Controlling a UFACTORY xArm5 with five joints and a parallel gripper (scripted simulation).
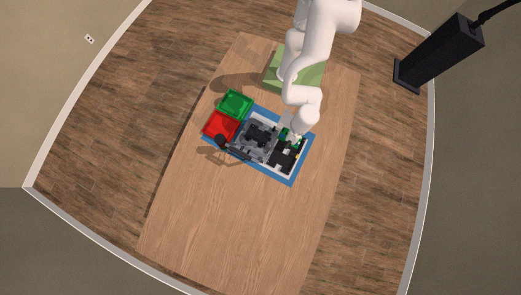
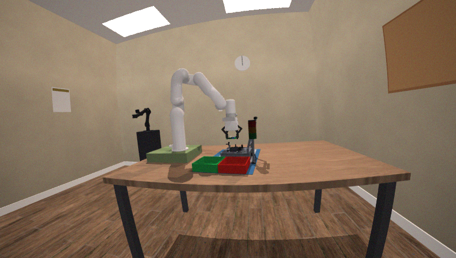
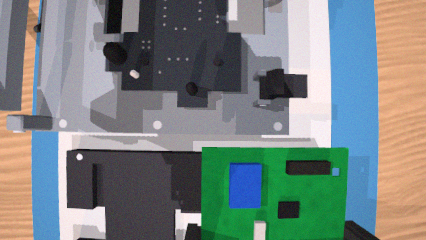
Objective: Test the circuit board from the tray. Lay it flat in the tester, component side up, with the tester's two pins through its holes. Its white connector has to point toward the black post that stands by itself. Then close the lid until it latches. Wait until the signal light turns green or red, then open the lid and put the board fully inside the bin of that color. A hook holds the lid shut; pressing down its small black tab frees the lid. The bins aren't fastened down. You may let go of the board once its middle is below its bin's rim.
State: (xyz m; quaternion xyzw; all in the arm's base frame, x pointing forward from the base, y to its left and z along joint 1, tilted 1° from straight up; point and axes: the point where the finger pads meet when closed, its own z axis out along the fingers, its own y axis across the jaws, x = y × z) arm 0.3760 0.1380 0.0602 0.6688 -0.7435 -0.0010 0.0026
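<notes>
The clear lid is 17 cm to the right of my hand, 16 cm ahead of it and 6 cm above it. From my hand the other things lie so: green circuit board right at my hand; then red bin 36 cm to the right, 11 cm below, 6 cm ahead; then green bin 34 cm to the right, 11 cm below, 9 cm behind.
</notes>
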